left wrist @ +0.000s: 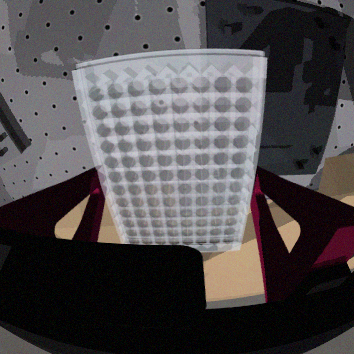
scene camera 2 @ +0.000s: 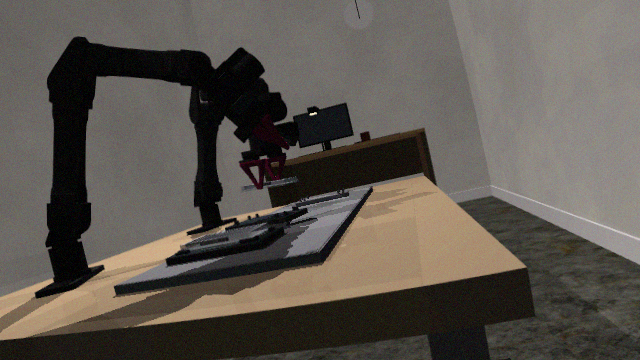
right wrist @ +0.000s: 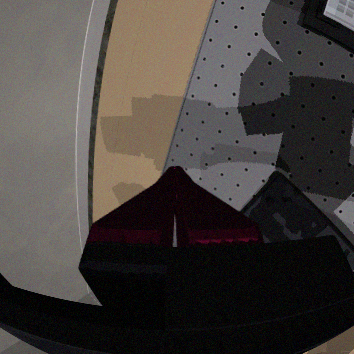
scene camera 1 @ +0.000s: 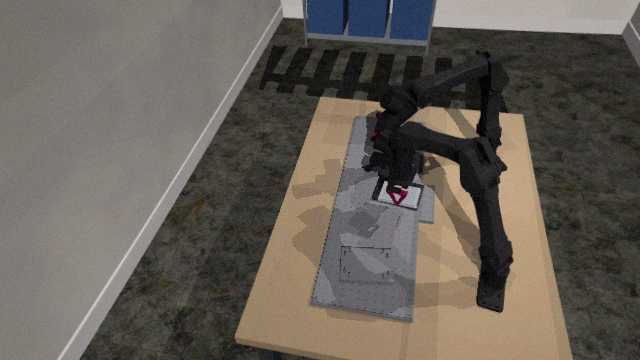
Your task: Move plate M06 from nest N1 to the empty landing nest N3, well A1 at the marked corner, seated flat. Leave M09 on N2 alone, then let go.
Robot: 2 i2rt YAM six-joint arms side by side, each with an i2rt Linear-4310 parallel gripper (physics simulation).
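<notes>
My left gripper (scene camera 1: 398, 195) (scene camera 2: 268, 183) (left wrist: 176, 173) is shut on clear plate M06 (scene camera 1: 413, 197) (scene camera 2: 292, 180) (left wrist: 175, 117), one finger along each long side, and holds it near level in the air above the board. My right gripper (scene camera 1: 374, 135) (scene camera 2: 287, 147) (right wrist: 174, 175) is shut and empty, above the board. Plate M09 (scene camera 2: 227, 238) (right wrist: 345, 9) sits in a black nest at the near end in scene camera 2. A dark nest without a plate (scene camera 2: 300, 214) (left wrist: 300, 125) (right wrist: 285, 202) is in the middle; a grey nest (scene camera 1: 367, 266) (scene camera 2: 320, 200) is at the far end. Nest labels and the marked corner are unreadable.
The perforated board (scene camera 1: 322, 295) (scene camera 2: 320, 247) lies on the wooden table (scene camera 1: 280, 310) (scene camera 2: 400, 280). A grey slab (scene camera 1: 428, 207) projects from under the board's right edge in scene camera 1. The right forearm and gripper are close above the left arm in that view.
</notes>
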